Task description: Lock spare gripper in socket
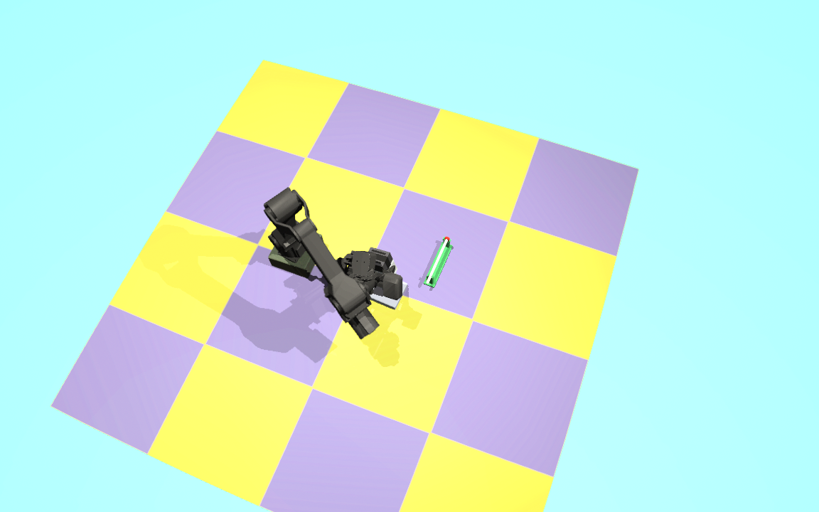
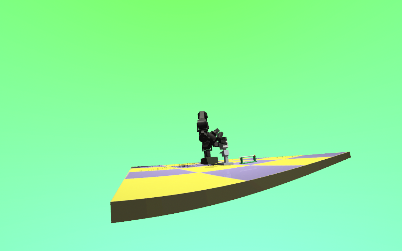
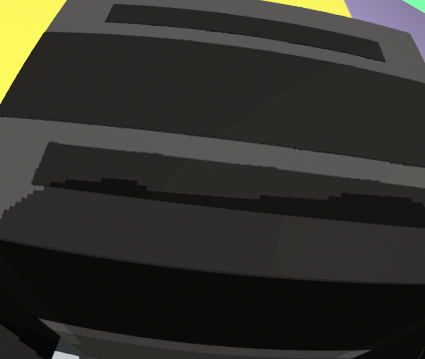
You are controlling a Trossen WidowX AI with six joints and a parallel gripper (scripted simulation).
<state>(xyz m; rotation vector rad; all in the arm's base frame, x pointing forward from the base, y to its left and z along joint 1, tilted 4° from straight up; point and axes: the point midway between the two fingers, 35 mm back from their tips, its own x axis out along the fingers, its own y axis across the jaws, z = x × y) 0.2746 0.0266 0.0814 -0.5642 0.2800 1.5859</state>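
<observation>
The green cradle lies 13 cm to the left of my gripper tip, 12 cm below it and 9 cm ahead of it. Round my gripper tip: spare gripper 1 cm to the right; socket 9 cm below, 1 cm to the right.
</observation>
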